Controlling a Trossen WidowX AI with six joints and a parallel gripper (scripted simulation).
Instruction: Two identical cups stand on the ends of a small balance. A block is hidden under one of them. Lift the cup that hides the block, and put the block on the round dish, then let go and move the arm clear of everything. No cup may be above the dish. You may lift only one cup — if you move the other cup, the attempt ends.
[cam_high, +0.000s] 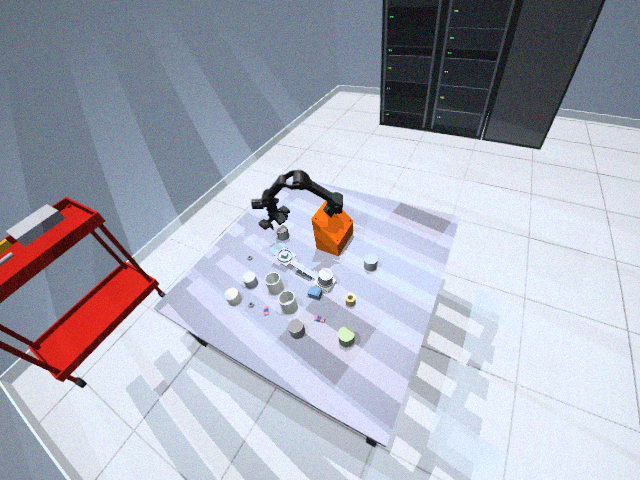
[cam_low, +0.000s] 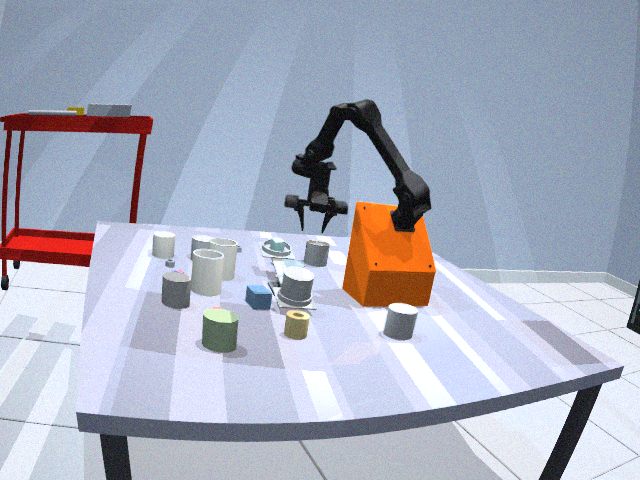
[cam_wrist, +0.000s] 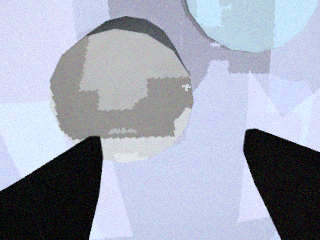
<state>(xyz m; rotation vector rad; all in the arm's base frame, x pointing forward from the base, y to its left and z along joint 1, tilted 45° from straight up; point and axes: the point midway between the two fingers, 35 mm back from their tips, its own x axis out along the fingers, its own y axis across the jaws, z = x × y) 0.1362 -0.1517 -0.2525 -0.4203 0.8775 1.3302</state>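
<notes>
Right now my gripper tip is 160 mm short of the teal block, 150 mm to the right of it and 10 mm above it. From my gripper tip the other things lie so: small balance 270 mm to the left, 180 mm ahead, 70 mm below; then yellow ring 560 mm to the left, 240 mm ahead, 70 mm below; then pale round dish 90 mm below, 80 mm ahead, 40 mm to the left.
</notes>
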